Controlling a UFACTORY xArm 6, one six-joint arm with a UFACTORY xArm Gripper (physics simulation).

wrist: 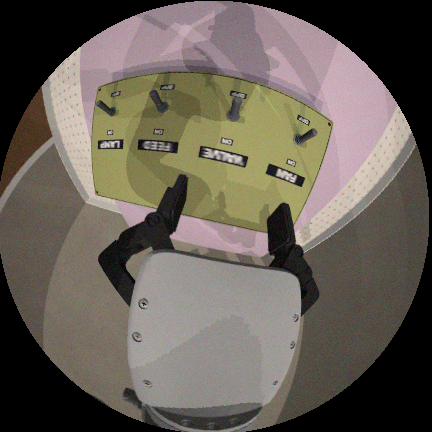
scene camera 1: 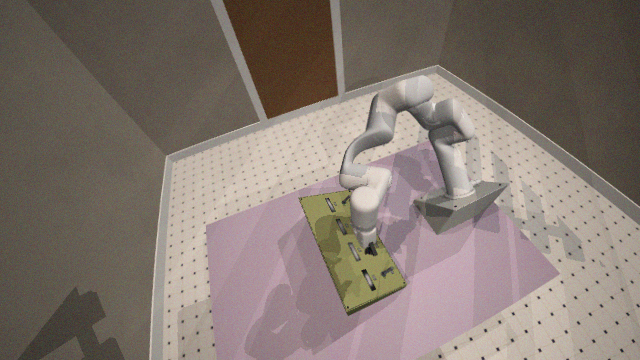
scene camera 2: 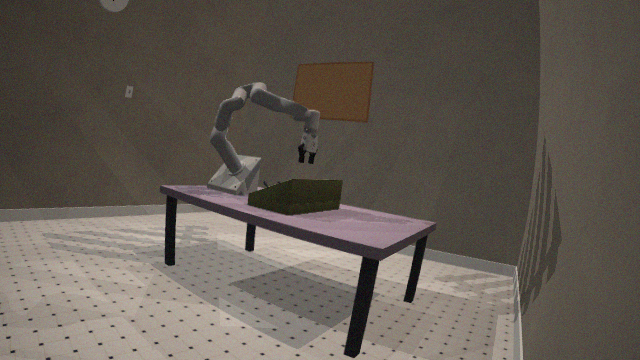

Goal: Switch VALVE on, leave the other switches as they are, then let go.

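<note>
The yellow-green switch panel bears four levers. In the wrist view its labels appear upside down. The VALVE lever points toward its OFF mark, away from the VALVE label. The LAMP lever and FEED lever point up and left; the FAN lever points more sideways. I cannot tell the settings of these three surely. My gripper is open and empty, pointing down high above the panel, and hides the VALVE lever in scene camera 1.
The panel stands on the pink table. The grey wedge-shaped arm base stands on the table beyond the panel's lever side. The arm reaches from it over the panel.
</note>
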